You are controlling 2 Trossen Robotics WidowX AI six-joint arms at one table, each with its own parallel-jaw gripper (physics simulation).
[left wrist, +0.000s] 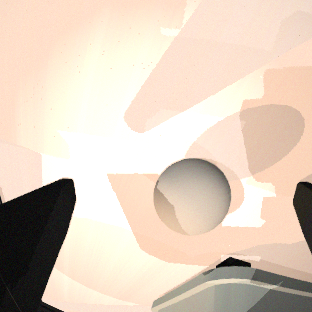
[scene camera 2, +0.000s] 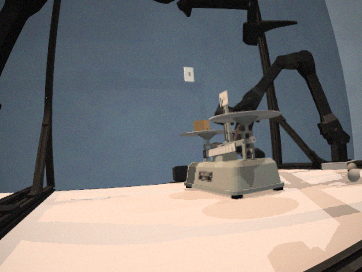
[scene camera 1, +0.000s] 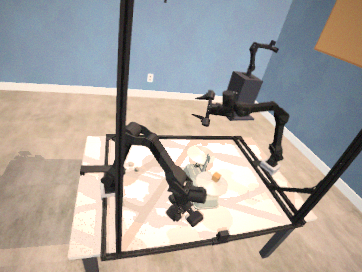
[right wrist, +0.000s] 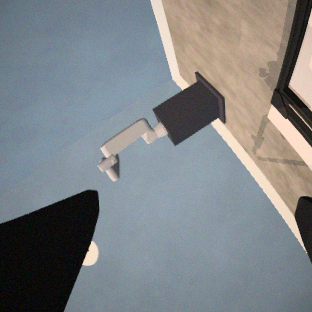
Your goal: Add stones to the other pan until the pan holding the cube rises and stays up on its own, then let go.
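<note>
The balance scale stands on the table. The orange cube is on the lower pan; the other pan is higher. Whether stones lie in that higher pan cannot be made out. My left gripper is open above the table beside the scale's base. A round grey stone shows between its fingers in the left wrist view, lower down, not gripped. My right gripper is open and empty, high beyond the table's back edge.
Two more stones lie on the table near the left arm's base. The scale's base is close to the left gripper. A black frame with uprights surrounds the table. A dark pedestal with a small arm stands behind.
</note>
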